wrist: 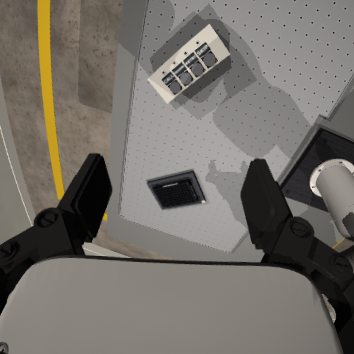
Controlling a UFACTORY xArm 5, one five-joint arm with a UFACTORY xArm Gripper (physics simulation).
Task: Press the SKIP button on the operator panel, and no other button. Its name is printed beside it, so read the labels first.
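Frame: origin at the arm's base, x ahead, y right, z down, level; metres.
Seen in the pictures: gripper, fingertip midpoint: [175,173]; arm's base at its link origin: [331,177].
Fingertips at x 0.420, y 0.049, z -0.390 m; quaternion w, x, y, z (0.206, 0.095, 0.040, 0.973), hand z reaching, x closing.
Offsets run from my fingertips to a thing's middle. Level surfaces: height alone.
The operator panel {dx +0.059, dy +0.001, dz +0.371 m} [189,65] is a cream box in the upper middle of the wrist view, turned at a slant. It bears a row of several round dark buttons, each with a small dark label beside it on the upper-left side. The label at the lower-left end seems to read CALL; the other labels are too small to read surely, so I cannot tell which button is SKIP. My gripper [175,173] is open and empty, its fingers wide apart in the lower part of the view. The panel lies beyond the fingertips, apart from them.
A dark square tray-like unit with a black grid {dx -0.073, dy -0.349, dz +0.380 m} [176,194] lies on the perforated grey table top {dz +0.399 m} [165,137], seen between the fingers. A pale cylindrical robot base [336,191] stands on a black plate [312,160] at the right. A yellow line [47,100] runs along the floor at the left.
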